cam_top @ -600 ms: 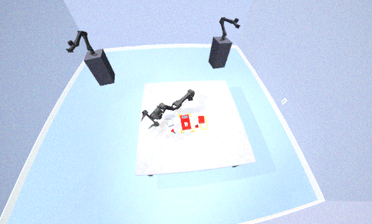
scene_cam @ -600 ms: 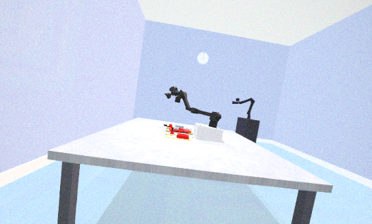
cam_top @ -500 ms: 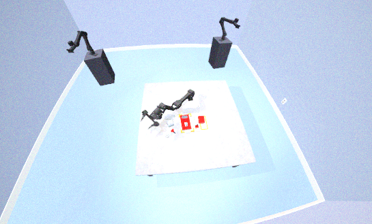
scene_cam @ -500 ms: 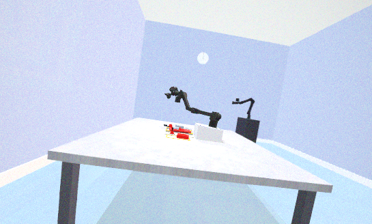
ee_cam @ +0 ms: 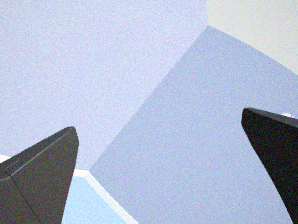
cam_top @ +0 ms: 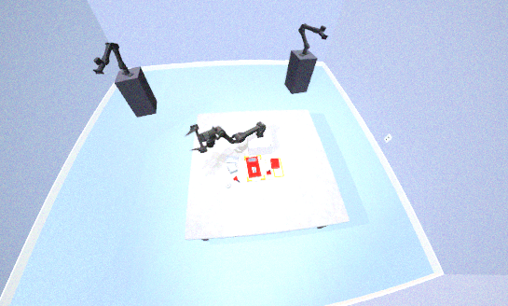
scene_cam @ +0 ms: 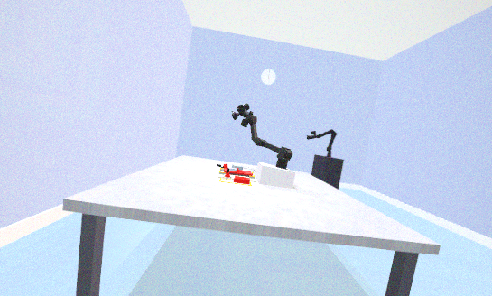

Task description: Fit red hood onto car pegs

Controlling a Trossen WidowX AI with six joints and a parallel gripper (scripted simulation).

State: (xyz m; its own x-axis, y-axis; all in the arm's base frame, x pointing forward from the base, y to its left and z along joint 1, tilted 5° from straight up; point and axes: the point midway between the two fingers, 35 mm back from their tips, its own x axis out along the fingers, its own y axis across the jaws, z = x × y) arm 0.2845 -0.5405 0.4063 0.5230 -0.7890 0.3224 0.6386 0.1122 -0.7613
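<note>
Right now my gripper tip is 64 cm to the right of the red hood, 51 cm above it and 1 cm short of it.
</note>
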